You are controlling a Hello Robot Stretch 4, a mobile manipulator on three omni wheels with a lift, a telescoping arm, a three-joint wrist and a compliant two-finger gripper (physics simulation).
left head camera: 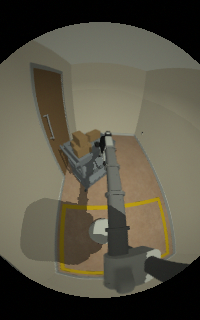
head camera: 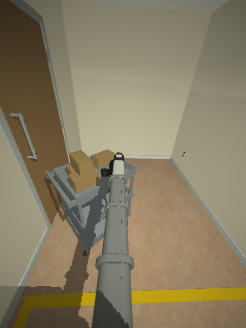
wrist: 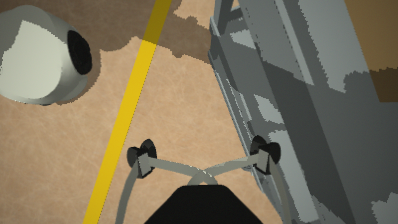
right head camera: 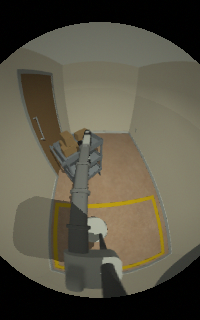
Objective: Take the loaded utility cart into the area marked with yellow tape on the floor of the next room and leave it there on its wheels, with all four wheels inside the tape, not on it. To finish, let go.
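Where they show: gripper, fingertip midpoint: (left head camera: 101,160) (wrist: 203,149); robot's base, origin of the base link: (left head camera: 102,230) (right head camera: 93,228).
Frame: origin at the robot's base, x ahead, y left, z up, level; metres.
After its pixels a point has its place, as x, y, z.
The grey utility cart (head camera: 92,196) @(0.798, 0.190, 0.775) (left head camera: 90,161) @(1.067, 0.200, 0.444) (wrist: 280,75) @(0.842, 0.143, 0.790) stands beyond the marked area, at an angle near the door. Cardboard boxes (head camera: 84,181) @(0.880, 0.262, 0.851) (left head camera: 81,147) @(0.888, 0.271, 0.888) (wrist: 375,45) @(0.926, 0.211, 0.786) lie on its top tray, one stacked on another. The yellow tape (head camera: 60,300) @(0.405, 0.437, -0.027) (left head camera: 62,235) @(-0.171, 0.651, -0.028) (right head camera: 56,230) @(-0.114, 0.641, -0.031) (wrist: 130,105) @(0.433, -0.063, -0.027) outlines a rectangle on the near floor. My gripper (wrist: 203,149) @(0.797, 0.033, 0.764) is open, with no object between its fingers. In the wrist view its right fingertip overlaps the cart's near side; contact cannot be told. My arm hides part of the cart, and not all its wheels show.
My white round base (left head camera: 98,231) @(-0.006, 0.059, 0.188) (right head camera: 97,227) @(0.029, -0.067, 0.187) (wrist: 40,60) @(0.091, 0.005, 0.187) is inside the tape. A closed brown door (head camera: 30,85) @(1.475, 0.821, 1.451) (left head camera: 50,100) @(1.410, 0.819, 1.434) (right head camera: 40,105) @(1.403, 0.819, 1.385) with a long handle is close on the cart's left. Walls bound the left, right and far sides.
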